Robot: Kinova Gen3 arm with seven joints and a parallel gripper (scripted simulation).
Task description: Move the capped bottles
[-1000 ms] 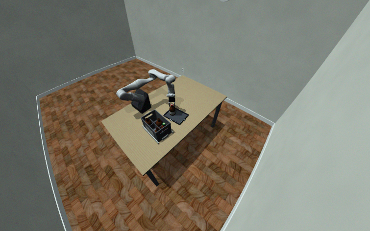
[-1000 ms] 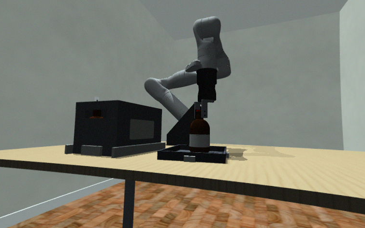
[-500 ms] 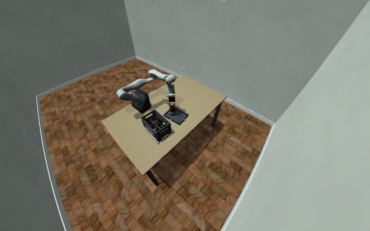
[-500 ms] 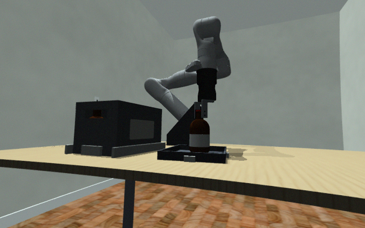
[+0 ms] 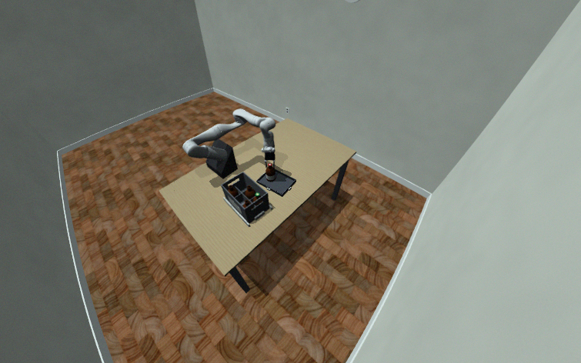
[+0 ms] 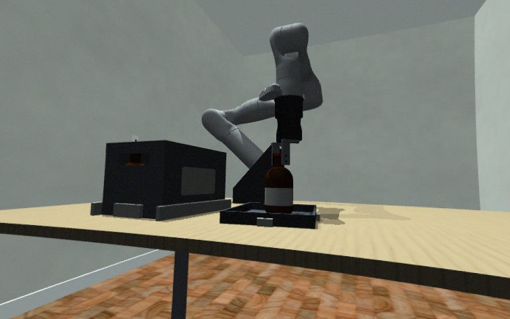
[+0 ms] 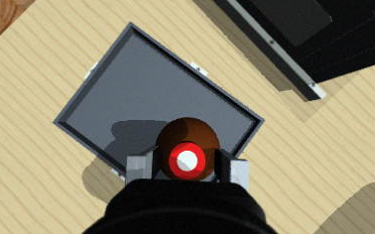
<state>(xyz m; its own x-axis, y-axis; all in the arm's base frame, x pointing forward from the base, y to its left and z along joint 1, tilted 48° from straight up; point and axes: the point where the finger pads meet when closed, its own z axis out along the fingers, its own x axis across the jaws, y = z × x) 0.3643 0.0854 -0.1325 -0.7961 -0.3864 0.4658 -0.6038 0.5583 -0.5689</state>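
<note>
Now: hand 130 mm short of the green-capped bottle, 270 mm to the left of it and 60 mm above it. The rest, counted from my hand: black tray (60 mm ahead, 130 mm below); dark crate (40 mm ahead, 300 mm to the right, 60 mm below).
</note>
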